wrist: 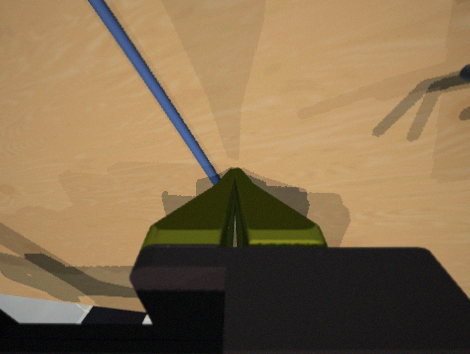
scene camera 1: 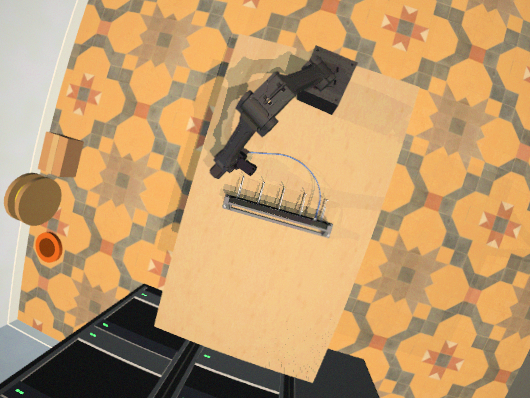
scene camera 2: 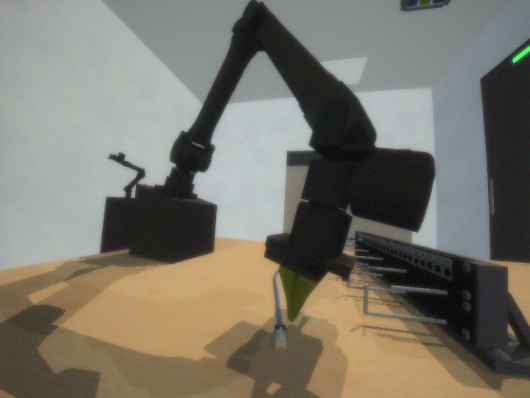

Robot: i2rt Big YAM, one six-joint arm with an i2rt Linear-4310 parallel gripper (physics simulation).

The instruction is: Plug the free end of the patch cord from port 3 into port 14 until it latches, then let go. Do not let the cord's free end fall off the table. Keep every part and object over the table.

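Where they show: gripper, fingertip midpoint: (wrist: 235, 177) (scene camera 2: 291, 318); arm's base, origin of the base link: (scene camera 2: 176, 194).
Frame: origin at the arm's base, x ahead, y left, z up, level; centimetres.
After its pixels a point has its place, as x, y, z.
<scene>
The blue patch cord (scene camera 1: 303, 164) {36.0, -0.7, -17.4} (wrist: 155, 90) {34.6, -23.2, -18.3} arcs from the right end of the port panel (scene camera 1: 277, 210) {58.4, -8.4, -9.0} (scene camera 2: 457, 310) {56.6, -29.7, -15.0} to the gripper area. Its free end, a clear plug (scene camera 2: 280, 338) {35.2, -33.5, -18.1} with a blue boot, lies low at the table beside the fingertips in the second scene view. In the wrist view the cord runs under the fingers, which hide the plug. My gripper (scene camera 2: 291, 318) {36.6, -29.2, -18.1} (wrist: 235, 177) {36.6, -29.2, -18.1} is shut with its green fingers together and empty, close above the table. The arm hides the fingers in the first scene view. Port 14 cannot be picked out.
Several thin metal cable guides (scene camera 1: 282, 195) {51.7, -7.5, -13.3} (scene camera 2: 405, 289) {51.6, -27.6, -13.6} stick out from the panel's front towards the gripper. The table (scene camera 1: 240, 280) {97.5, -20.1, -18.9} has its left edge close to the arm's wrist. The arm's base (scene camera 1: 332, 80) stands at the far end of the table.
</scene>
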